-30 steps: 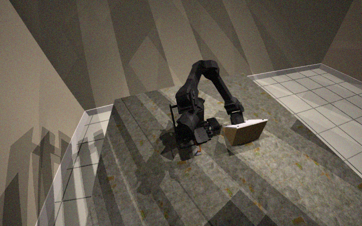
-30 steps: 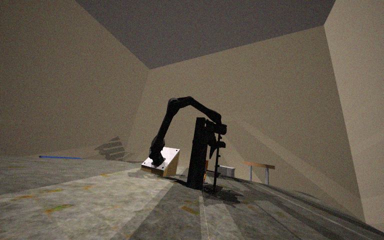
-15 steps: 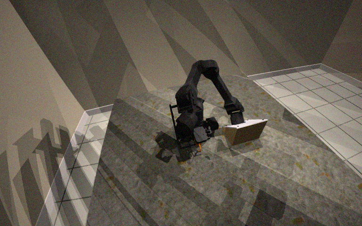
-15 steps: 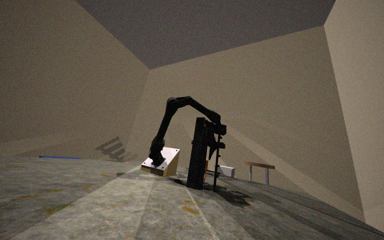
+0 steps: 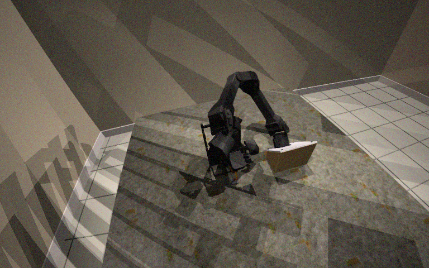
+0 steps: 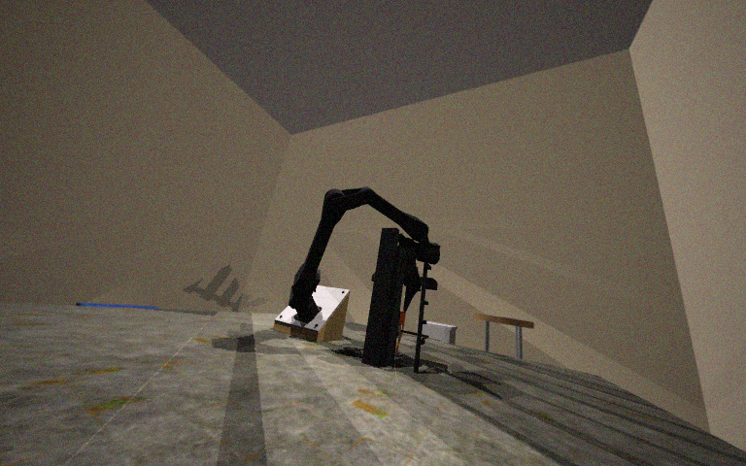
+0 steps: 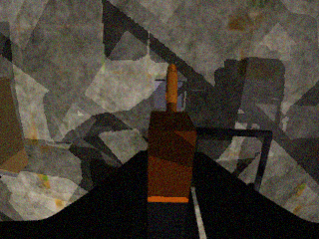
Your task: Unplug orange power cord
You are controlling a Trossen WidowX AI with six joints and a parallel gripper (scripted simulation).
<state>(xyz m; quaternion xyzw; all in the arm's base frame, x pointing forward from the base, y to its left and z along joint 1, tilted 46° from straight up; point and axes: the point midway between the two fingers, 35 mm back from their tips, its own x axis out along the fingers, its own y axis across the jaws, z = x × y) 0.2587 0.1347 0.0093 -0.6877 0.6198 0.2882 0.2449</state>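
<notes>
The orange plug is 30 mm to the right of my gripper tip, 10 mm below it and 10 mm ahead of it. The rest, counted from my gripper tip: thin black frame: 100 mm to the right, 100 mm ahead, 20 mm above; black upright block: 150 mm to the right, 40 mm above, 20 mm ahead.
</notes>
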